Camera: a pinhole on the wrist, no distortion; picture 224 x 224 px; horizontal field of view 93.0 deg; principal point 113.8 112.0 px. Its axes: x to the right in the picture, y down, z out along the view. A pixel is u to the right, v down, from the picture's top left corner.
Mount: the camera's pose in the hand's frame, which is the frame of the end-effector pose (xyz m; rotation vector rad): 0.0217 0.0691 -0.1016 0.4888 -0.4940 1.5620
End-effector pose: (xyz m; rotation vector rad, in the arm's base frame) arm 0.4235 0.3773 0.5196 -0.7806 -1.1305 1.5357
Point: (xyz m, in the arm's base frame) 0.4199 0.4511 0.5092
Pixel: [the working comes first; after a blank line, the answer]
In the camera's frame: -0.0034 -0.0484 0.1019

110.2 61.5
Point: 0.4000 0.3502 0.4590
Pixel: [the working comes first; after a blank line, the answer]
In the camera's frame: 0.0629 0.0441 0.0899

188.2 164.1
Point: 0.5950 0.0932 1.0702
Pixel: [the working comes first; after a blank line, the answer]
In the camera's frame: -0.3777 0.3254 0.5419

39.7 175.8
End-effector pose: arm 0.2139 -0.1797 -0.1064 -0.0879 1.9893 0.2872
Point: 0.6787 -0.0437 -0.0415
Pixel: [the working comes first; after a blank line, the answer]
In the camera's frame: 0.3030 0.2596 0.4283

189.0 176.4
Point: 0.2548 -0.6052 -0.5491
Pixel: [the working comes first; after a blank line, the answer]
In the camera's frame: -0.3462 -0.3111 0.5025

40.6 46.2
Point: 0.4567 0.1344 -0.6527
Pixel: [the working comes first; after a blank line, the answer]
In the camera's frame: 0.4193 -0.4044 0.4407

214.9 14.5
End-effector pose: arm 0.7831 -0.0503 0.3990 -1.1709 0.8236 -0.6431
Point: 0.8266 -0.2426 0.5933
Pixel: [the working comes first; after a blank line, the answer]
In the camera's frame: -0.2151 -0.1016 0.2367

17.2 66.4
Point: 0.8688 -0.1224 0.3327
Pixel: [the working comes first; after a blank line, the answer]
In the camera's frame: 0.0482 -0.0994 0.1150

158.4 20.2
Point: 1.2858 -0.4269 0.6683
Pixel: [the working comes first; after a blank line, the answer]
In the camera's frame: -0.1527 -0.4884 0.5480

84.2 17.3
